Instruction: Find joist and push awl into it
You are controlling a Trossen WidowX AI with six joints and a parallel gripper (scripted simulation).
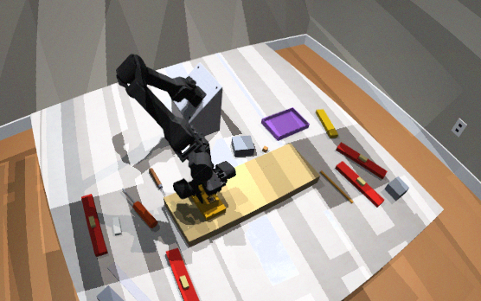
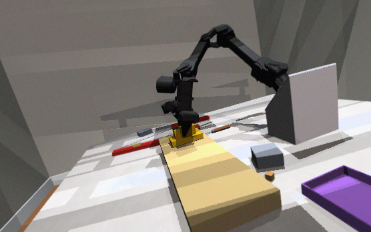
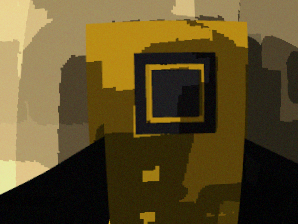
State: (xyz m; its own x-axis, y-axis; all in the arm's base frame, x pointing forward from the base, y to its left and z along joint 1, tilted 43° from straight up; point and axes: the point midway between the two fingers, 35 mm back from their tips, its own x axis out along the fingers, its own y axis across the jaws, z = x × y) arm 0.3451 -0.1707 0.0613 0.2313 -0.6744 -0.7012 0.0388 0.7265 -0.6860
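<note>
Right now my gripper tip is 490 mm to the right of the purple tray, 190 mm past it and 50 mm above it. From my gripper tip the other things lie so: yellow stud finder 20 mm above, 10 mm ahead; then awl 170 mm behind, 90 mm to the right, 60 mm below; then orange-handled screwdriver 200 mm to the right, 150 mm behind, 50 mm below.
</note>
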